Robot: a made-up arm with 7 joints. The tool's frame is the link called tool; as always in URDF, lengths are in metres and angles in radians. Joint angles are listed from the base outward.
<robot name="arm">
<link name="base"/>
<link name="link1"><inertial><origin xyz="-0.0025 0.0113 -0.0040"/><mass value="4.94"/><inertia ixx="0.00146" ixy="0" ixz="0" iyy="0.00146" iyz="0" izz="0.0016"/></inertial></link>
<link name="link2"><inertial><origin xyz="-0.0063 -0.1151 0.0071"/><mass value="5.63"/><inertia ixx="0.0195" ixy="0" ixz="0" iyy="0.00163" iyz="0" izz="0.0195"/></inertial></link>
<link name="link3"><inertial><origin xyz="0.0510 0.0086 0.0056"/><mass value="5.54"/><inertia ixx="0.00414" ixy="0" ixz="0" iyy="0.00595" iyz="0" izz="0.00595"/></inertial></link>
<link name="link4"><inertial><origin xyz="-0.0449 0.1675 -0.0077"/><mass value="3.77"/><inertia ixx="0.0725" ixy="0.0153" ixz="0" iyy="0.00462" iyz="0" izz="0.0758"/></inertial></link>
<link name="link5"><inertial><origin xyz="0.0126 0.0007 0.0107"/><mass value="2.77"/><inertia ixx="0.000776" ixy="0" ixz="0" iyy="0.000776" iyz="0" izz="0.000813"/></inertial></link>
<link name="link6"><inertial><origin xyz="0.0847 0.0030 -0.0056"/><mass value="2.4"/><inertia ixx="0.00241" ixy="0" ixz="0" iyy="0.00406" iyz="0" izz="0.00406"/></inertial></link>
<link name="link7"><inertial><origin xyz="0.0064 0.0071 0.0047"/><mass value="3.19"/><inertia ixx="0.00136" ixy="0" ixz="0" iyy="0.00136" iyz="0" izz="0.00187"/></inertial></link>
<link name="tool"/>
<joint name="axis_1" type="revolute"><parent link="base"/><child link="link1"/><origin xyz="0 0 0.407" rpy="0 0 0"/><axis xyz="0 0 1"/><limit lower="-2.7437" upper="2.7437"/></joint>
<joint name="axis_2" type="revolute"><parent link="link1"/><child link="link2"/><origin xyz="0 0 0" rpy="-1.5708 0 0"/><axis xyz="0 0 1"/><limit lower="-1.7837" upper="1.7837"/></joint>
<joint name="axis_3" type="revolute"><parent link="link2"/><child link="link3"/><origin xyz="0 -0.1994 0" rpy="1.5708 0 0"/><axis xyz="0 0 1"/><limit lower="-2.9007" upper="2.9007"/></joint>
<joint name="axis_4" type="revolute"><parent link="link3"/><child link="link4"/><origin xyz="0.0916 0 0" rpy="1.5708 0 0"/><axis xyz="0 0 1"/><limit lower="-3.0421" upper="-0.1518"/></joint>
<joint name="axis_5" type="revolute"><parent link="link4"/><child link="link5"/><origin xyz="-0.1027 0.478 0" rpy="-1.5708 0 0"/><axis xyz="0 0 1"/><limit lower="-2.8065" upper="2.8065"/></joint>
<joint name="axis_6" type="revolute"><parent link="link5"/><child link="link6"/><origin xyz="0 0 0" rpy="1.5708 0 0"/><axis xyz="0 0 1"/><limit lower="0.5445" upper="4.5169"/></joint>
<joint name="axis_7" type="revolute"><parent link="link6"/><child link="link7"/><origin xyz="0.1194 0 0" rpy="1.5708 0 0"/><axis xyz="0 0 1"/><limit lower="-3.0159" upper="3.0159"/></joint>
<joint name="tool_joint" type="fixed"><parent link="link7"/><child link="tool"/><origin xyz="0 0 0" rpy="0 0 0"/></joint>
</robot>
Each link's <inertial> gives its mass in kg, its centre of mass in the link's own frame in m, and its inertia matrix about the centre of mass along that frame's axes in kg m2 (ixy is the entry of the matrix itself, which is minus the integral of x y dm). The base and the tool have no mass. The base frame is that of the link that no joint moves.
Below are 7 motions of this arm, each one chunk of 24 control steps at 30 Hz.
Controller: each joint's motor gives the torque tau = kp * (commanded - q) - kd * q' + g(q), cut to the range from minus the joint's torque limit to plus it. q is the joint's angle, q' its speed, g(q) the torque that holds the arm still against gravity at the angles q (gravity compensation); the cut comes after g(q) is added. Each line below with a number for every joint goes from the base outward.
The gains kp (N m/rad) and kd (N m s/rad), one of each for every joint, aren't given. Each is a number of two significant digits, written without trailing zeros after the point. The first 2 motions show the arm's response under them.
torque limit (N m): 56 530 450 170 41 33 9.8
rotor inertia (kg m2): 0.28 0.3 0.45 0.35 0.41 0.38 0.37
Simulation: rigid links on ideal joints. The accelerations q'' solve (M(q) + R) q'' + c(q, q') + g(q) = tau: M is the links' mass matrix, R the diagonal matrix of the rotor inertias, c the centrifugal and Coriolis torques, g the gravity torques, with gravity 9.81 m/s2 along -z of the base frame. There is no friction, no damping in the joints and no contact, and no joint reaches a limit. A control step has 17 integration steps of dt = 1/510 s. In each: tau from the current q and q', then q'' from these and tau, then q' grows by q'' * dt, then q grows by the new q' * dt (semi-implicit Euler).
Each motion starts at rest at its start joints. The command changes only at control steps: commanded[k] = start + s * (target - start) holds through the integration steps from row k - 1 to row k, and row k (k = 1, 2, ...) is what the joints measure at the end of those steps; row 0 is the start. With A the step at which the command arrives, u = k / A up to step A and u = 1 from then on. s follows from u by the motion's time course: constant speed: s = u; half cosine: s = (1 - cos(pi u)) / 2; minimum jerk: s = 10 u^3 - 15 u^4 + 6 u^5; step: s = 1 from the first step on.
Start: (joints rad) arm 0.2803 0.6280 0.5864 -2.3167 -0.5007 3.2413 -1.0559
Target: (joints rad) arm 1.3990 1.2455 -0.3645 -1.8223 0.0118 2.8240 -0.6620
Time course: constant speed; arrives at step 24
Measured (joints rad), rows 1 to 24:
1: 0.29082 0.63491 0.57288 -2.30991 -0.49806 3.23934 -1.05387
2: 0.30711 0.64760 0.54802 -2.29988 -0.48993 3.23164 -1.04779
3: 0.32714 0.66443 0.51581 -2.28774 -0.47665 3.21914 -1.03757
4: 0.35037 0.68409 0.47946 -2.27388 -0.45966 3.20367 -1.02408
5: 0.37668 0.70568 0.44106 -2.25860 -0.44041 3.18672 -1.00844
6: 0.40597 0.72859 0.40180 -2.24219 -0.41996 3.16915 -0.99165
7: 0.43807 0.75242 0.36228 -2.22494 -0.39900 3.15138 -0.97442
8: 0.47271 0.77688 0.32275 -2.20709 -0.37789 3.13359 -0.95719
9: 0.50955 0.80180 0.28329 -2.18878 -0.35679 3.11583 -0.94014
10: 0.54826 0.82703 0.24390 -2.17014 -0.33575 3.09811 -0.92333
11: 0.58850 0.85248 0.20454 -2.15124 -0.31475 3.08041 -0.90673
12: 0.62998 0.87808 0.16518 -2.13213 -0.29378 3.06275 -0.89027
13: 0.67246 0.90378 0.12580 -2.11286 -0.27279 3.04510 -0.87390
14: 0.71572 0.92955 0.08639 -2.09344 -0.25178 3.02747 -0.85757
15: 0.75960 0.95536 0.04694 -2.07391 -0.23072 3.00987 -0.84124
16: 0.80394 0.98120 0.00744 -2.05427 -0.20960 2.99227 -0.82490
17: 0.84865 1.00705 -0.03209 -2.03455 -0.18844 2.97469 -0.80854
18: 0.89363 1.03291 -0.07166 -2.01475 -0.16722 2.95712 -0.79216
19: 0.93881 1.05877 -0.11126 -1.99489 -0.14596 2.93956 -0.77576
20: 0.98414 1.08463 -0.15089 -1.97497 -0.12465 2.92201 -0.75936
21: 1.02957 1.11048 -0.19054 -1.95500 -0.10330 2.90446 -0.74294
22: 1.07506 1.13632 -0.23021 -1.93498 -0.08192 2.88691 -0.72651
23: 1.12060 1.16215 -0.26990 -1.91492 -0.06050 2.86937 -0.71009
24: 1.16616 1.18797 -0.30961 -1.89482 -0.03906 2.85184 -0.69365
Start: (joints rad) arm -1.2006 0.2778 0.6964 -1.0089 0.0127 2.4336 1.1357
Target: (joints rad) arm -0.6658 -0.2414 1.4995 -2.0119 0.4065 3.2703 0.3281
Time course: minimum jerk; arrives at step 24
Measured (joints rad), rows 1 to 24:
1: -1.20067 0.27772 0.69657 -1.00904 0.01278 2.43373 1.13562
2: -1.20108 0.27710 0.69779 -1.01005 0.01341 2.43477 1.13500
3: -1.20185 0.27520 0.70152 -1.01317 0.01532 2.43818 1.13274
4: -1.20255 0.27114 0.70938 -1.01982 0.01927 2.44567 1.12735
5: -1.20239 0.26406 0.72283 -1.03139 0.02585 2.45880 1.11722
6: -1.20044 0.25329 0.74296 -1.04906 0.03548 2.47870 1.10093
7: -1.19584 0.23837 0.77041 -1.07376 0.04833 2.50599 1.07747
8: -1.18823 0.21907 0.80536 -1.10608 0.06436 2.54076 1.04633
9: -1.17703 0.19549 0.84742 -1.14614 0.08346 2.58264 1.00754
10: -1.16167 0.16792 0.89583 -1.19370 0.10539 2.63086 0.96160
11: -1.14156 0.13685 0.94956 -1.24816 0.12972 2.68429 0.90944
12: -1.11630 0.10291 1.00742 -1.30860 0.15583 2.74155 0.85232
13: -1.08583 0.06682 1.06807 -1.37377 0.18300 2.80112 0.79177
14: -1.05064 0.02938 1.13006 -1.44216 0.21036 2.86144 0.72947
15: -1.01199 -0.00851 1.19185 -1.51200 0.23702 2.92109 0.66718
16: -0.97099 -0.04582 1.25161 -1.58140 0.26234 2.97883 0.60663
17: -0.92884 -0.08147 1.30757 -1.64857 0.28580 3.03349 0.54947
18: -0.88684 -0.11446 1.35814 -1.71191 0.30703 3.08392 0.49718
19: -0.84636 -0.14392 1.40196 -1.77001 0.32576 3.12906 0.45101
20: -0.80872 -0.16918 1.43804 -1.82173 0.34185 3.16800 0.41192
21: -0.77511 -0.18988 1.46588 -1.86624 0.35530 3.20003 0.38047
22: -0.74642 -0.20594 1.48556 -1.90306 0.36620 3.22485 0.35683
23: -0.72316 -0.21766 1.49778 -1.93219 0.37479 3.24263 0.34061
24: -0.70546 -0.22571 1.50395 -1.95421 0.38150 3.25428 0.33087
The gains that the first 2 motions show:
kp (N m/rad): 650 3500 2700 810 270 260 110
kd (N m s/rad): 120 330 170 100 26 20 9
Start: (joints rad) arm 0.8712 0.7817 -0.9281 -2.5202 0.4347 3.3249 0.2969
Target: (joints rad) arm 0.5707 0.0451 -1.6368 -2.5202 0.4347 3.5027 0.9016
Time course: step
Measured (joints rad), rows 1 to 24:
1: 0.91307 0.60011 -1.06184 -2.57903 0.40901 3.32438 0.31256
2: 1.00222 0.43169 -1.30258 -2.55636 0.40215 3.37277 0.35825
3: 1.02388 0.31339 -1.44542 -2.50270 0.40808 3.43405 0.43134
4: 0.99505 0.23205 -1.52358 -2.47292 0.41106 3.47410 0.53189
5: 0.93084 0.17580 -1.56998 -2.46503 0.41333 3.49224 0.65205
6: 0.86292 0.13673 -1.60348 -2.46976 0.42090 3.49680 0.75968
7: 0.80247 0.10942 -1.62473 -2.47924 0.43024 3.49676 0.83945
8: 0.75295 0.09027 -1.63638 -2.48936 0.43763 3.49643 0.89033
9: 0.71414 0.07682 -1.64161 -2.49821 0.44195 3.49689 0.91528
10: 0.68433 0.06737 -1.64311 -2.50512 0.44359 3.49791 0.92306
11: 0.66148 0.06073 -1.64280 -2.51015 0.44345 3.49907 0.92164
12: 0.64380 0.05607 -1.64180 -2.51362 0.44241 3.50010 0.91653
13: 0.62994 0.05279 -1.64071 -2.51594 0.44105 3.50091 0.91096
14: 0.61891 0.05050 -1.63977 -2.51747 0.43974 3.50149 0.90642
15: 0.61003 0.04889 -1.63903 -2.51846 0.43861 3.50189 0.90336
16: 0.60282 0.04776 -1.63849 -2.51910 0.43771 3.50215 0.90162
17: 0.59694 0.04697 -1.63811 -2.51952 0.43701 3.50232 0.90085
18: 0.59213 0.04642 -1.63782 -2.51979 0.43649 3.50244 0.90067
19: 0.58820 0.04603 -1.63762 -2.51996 0.43610 3.50251 0.90079
20: 0.58498 0.04576 -1.63746 -2.52008 0.43581 3.50256 0.90102
21: 0.58234 0.04557 -1.63734 -2.52015 0.43558 3.50259 0.90125
22: 0.58019 0.04543 -1.63724 -2.52019 0.43541 3.50262 0.90142
23: 0.57844 0.04534 -1.63716 -2.52021 0.43527 3.50264 0.90153
24: 0.57701 0.04527 -1.63710 -2.52023 0.43516 3.50265 0.90159

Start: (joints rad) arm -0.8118 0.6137 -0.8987 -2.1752 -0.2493 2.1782 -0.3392
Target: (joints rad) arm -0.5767 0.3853 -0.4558 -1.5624 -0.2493 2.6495 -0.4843
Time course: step
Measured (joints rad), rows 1 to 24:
1: -0.96660 0.55382 -0.73838 -2.13385 -0.24538 2.19535 -0.35333
2: -1.07566 0.51395 -0.61608 -2.06769 -0.24984 2.24590 -0.38840
3: -1.12047 0.48417 -0.54988 -1.97793 -0.25243 2.33002 -0.42559
4: -1.12130 0.45645 -0.51607 -1.88162 -0.25036 2.43765 -0.45503
5: -1.09105 0.43194 -0.49884 -1.79315 -0.24517 2.52631 -0.47413
6: -1.03778 0.41247 -0.48960 -1.72021 -0.23953 2.58611 -0.48426
7: -0.96985 0.39863 -0.48140 -1.66435 -0.23581 2.62196 -0.48822
8: -0.90105 0.39005 -0.47016 -1.62348 -0.23696 2.64215 -0.48899
9: -0.83691 0.38539 -0.45975 -1.59556 -0.24142 2.65262 -0.48855
10: -0.78055 0.38331 -0.45194 -1.57772 -0.24674 2.65729 -0.48787
11: -0.73330 0.38274 -0.44708 -1.56708 -0.25136 2.65869 -0.48730
12: -0.69517 0.38293 -0.44477 -1.56126 -0.25464 2.65837 -0.48687
13: -0.66534 0.38341 -0.44434 -1.55847 -0.25647 2.65726 -0.48654
14: -0.64260 0.38394 -0.44513 -1.55747 -0.25711 2.65587 -0.48624
15: -0.62561 0.38441 -0.44656 -1.55746 -0.25688 2.65449 -0.48595
16: -0.61311 0.38476 -0.44822 -1.55793 -0.25612 2.65325 -0.48565
17: -0.60399 0.38501 -0.44984 -1.55860 -0.25511 2.65222 -0.48536
18: -0.59738 0.38518 -0.45128 -1.55928 -0.25404 2.65141 -0.48509
19: -0.59256 0.38528 -0.45247 -1.55991 -0.25303 2.65081 -0.48486
20: -0.58901 0.38533 -0.45340 -1.56046 -0.25216 2.65037 -0.48468
21: -0.58637 0.38536 -0.45410 -1.56090 -0.25145 2.65006 -0.48454
22: -0.58436 0.38537 -0.45461 -1.56126 -0.25089 2.64986 -0.48445
23: -0.58281 0.38537 -0.45496 -1.56153 -0.25047 2.64972 -0.48438
24: -0.58159 0.38536 -0.45521 -1.56175 -0.25015 2.64964 -0.48435

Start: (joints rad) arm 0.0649 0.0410 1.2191 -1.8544 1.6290 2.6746 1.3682
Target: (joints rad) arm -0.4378 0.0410 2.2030 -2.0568 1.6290 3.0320 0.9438
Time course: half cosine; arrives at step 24
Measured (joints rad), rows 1 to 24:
1: 0.06398 0.04104 1.22051 -1.85452 1.62897 2.67506 1.36795
2: 0.06093 0.04115 1.22582 -1.85504 1.62887 2.67695 1.36674
3: 0.05550 0.04131 1.23688 -1.85629 1.62871 2.68100 1.36367
4: 0.04779 0.04148 1.25475 -1.85851 1.62852 2.68748 1.35802
5: 0.03801 0.04161 1.27991 -1.86186 1.62834 2.69639 1.34933
6: 0.02633 0.04171 1.31234 -1.86645 1.62819 2.70759 1.33742
7: 0.01286 0.04175 1.35167 -1.87229 1.62806 2.72094 1.32235
8: -0.00234 0.04173 1.39728 -1.87937 1.62797 2.73626 1.30431
9: -0.01922 0.04168 1.44836 -1.88762 1.62791 2.75337 1.28362
10: -0.03774 0.04158 1.50401 -1.89694 1.62788 2.77207 1.26067
11: -0.05781 0.04146 1.56323 -1.90719 1.62789 2.79211 1.23588
12: -0.07928 0.04132 1.62496 -1.91821 1.62792 2.81321 1.20969
13: -0.10196 0.04116 1.68815 -1.92984 1.62799 2.83505 1.18259
14: -0.12562 0.04101 1.75168 -1.94189 1.62808 2.85728 1.15503
15: -0.14996 0.04086 1.81446 -1.95416 1.62820 2.87954 1.12749
16: -0.17466 0.04072 1.87543 -1.96644 1.62834 2.90145 1.10044
17: -0.19938 0.04059 1.93354 -1.97855 1.62850 2.92261 1.07435
18: -0.22375 0.04048 1.98780 -1.99026 1.62868 2.94266 1.04966
19: -0.24738 0.04038 2.03729 -2.00139 1.62888 2.96123 1.02680
20: -0.26990 0.04031 2.08117 -2.01173 1.62908 2.97799 1.00614
21: -0.29096 0.04024 2.11870 -2.02112 1.62928 2.99263 0.98804
22: -0.31018 0.04019 2.14924 -2.02938 1.62947 3.00487 0.97281
23: -0.32726 0.04015 2.17227 -2.03637 1.62964 3.01449 0.96072
24: -0.34190 0.04013 2.18742 -2.04196 1.62979 3.02130 0.95197

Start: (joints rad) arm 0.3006 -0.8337 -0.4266 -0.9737 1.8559 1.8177 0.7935
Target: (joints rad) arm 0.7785 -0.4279 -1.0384 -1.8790 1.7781 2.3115 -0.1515
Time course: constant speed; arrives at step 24
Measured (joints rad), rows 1 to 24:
1: 0.30043 -0.83045 -0.43469 -0.97558 1.85507 1.81919 0.78836
2: 0.30288 -0.82405 -0.45086 -0.98380 1.85317 1.82698 0.77337
3: 0.30850 -0.81460 -0.47190 -0.99932 1.85062 1.84113 0.74859
4: 0.31714 -0.80251 -0.49542 -1.02159 1.84776 1.85943 0.71623
5: 0.32840 -0.78838 -0.52011 -1.04939 1.84481 1.87981 0.67892
6: 0.34185 -0.77281 -0.54529 -1.08132 1.84185 1.90097 0.63895
7: 0.35702 -0.75632 -0.57065 -1.11611 1.83893 1.92225 0.59792
8: 0.37351 -0.73930 -0.59607 -1.15275 1.83602 1.94340 0.55677
9: 0.39096 -0.72203 -0.62150 -1.19046 1.83310 1.96435 0.51596
10: 0.40910 -0.70468 -0.64692 -1.22873 1.83017 1.98514 0.47561
11: 0.42773 -0.68735 -0.67233 -1.26720 1.82719 2.00579 0.43568
12: 0.44669 -0.67008 -0.69774 -1.30569 1.82418 2.02636 0.39607
13: 0.46589 -0.65288 -0.72316 -1.34410 1.82111 2.04688 0.35665
14: 0.48525 -0.63575 -0.74858 -1.38239 1.81801 2.06738 0.31733
15: 0.50475 -0.61869 -0.77400 -1.42056 1.81487 2.08786 0.27805
16: 0.52434 -0.60167 -0.79942 -1.45863 1.81170 2.10833 0.23878
17: 0.54401 -0.58468 -0.82484 -1.49662 1.80852 2.12881 0.19948
18: 0.56376 -0.56772 -0.85026 -1.53456 1.80533 2.14928 0.16017
19: 0.58357 -0.55078 -0.87567 -1.57245 1.80212 2.16975 0.12084
20: 0.60344 -0.53385 -0.90109 -1.61031 1.79892 2.19023 0.08151
21: 0.62336 -0.51693 -0.92650 -1.64815 1.79572 2.21071 0.04216
22: 0.64332 -0.50002 -0.95191 -1.68598 1.79251 2.23119 0.00281
23: 0.66332 -0.48312 -0.97732 -1.72381 1.78931 2.25167 -0.03653
24: 0.68334 -0.46622 -1.00273 -1.76163 1.78611 2.27216 -0.07588

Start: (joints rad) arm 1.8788 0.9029 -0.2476 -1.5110 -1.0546 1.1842 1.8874
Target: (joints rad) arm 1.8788 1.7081 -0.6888 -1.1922 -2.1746 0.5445 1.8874
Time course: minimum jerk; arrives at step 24
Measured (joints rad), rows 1 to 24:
1: 1.87886 0.90304 -0.24770 -1.51089 -1.05476 1.18412 1.88740
2: 1.87923 0.90409 -0.24842 -1.51017 -1.05598 1.18348 1.88740
3: 1.88020 0.90727 -0.25056 -1.50818 -1.05993 1.18132 1.88740
4: 1.88187 0.91393 -0.25501 -1.50442 -1.06860 1.17641 1.88740
5: 1.88418 0.92535 -0.26255 -1.49856 -1.08385 1.16750 1.88739
6: 1.88689 0.94257 -0.27379 -1.49048 -1.10719 1.15356 1.88738
7: 1.88972 0.96631 -0.28909 -1.48022 -1.13961 1.13389 1.88736
8: 1.89230 0.99688 -0.30855 -1.46794 -1.18154 1.10815 1.88733
9: 1.89431 1.03422 -0.33200 -1.45390 -1.23288 1.07643 1.88730
10: 1.89546 1.07785 -0.35905 -1.43835 -1.29296 1.03919 1.88727
11: 1.89553 1.12698 -0.38909 -1.42159 -1.36067 0.99722 1.88724
12: 1.89441 1.18048 -0.42138 -1.40390 -1.43451 0.95158 1.88722
13: 1.89212 1.23702 -0.45504 -1.38556 -1.51266 0.90353 1.88723
14: 1.88880 1.29511 -0.48910 -1.36682 -1.59314 0.85445 1.88726
15: 1.88474 1.35320 -0.52257 -1.34797 -1.67383 0.80577 1.88732
16: 1.88032 1.40975 -0.55446 -1.32932 -1.75266 0.75890 1.88740
17: 1.87596 1.46331 -0.58385 -1.31121 -1.82763 0.71515 1.88751
18: 1.87204 1.51260 -0.60994 -1.29399 -1.89694 0.67565 1.88762
19: 1.86886 1.55655 -0.63216 -1.27799 -1.95907 0.64129 1.88773
20: 1.86656 1.59433 -0.65017 -1.26353 -2.01283 0.61267 1.88782
21: 1.86516 1.62548 -0.66391 -1.25085 -2.05746 0.59002 1.88789
22: 1.86459 1.64992 -0.67361 -1.24006 -2.09272 0.57325 1.88792
23: 1.86474 1.66804 -0.67981 -1.23112 -2.11901 0.56181 1.88791
24: 1.86549 1.68079 -0.68336 -1.22378 -2.13748 0.55474 1.88788

